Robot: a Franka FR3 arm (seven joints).
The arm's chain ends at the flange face. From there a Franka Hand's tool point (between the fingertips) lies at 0.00 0.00 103.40 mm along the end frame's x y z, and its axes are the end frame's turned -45 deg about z.
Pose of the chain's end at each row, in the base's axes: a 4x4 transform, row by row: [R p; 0 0 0 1], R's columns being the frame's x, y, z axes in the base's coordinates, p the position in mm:
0.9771, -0.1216, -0.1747, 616.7; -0.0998, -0.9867, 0.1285, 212.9; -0.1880, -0.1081, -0.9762, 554.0; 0, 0, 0, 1
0.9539, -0.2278, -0.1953, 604.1; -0.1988, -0.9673, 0.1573, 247.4; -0.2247, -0.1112, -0.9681, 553.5; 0, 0, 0, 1
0.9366, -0.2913, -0.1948, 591.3; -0.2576, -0.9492, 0.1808, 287.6; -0.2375, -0.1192, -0.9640, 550.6; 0, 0, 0, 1
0.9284, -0.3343, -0.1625, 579.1; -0.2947, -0.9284, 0.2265, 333.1; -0.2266, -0.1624, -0.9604, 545.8; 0, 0, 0, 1
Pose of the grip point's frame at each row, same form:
0.7769, 0.6049, -0.1747, 598.6; 0.6271, -0.7683, 0.1285, 226.2; -0.0565, -0.2094, -0.9762, 453.1; 0, 0, 0, 1
0.8356, 0.5134, -0.1953, 583.9; 0.5434, -0.8246, 0.1573, 263.7; -0.0803, -0.2375, -0.9681, 453.4; 0, 0, 0, 1
0.8683, 0.4563, -0.1948, 571.2; 0.4890, -0.8533, 0.1808, 306.3; -0.0837, -0.2522, -0.9640, 450.9; 0, 0, 0, 1
0.8929, 0.4201, -0.1625, 562.3; 0.4481, -0.8649, 0.2265, 356.5; -0.0454, -0.2751, -0.9604, 446.5; 0, 0, 0, 1

